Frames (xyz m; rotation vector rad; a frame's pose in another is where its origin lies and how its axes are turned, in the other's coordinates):
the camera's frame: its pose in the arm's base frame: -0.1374 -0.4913 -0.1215 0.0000 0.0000 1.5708
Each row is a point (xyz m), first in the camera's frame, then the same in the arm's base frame.
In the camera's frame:
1: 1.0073 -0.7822 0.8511
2: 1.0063 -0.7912 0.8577
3: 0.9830 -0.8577 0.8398
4: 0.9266 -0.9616 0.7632
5: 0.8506 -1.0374 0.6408
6: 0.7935 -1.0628 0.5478
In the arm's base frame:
1: 0.6448 0.5160 0.7296
2: 0.6538 0.5150 0.7362
3: 0.7203 0.4917 0.7183
4: 0.8242 0.4353 0.6417
5: 0.9000 0.3593 0.5193
6: 0.9254 0.3022 0.4263

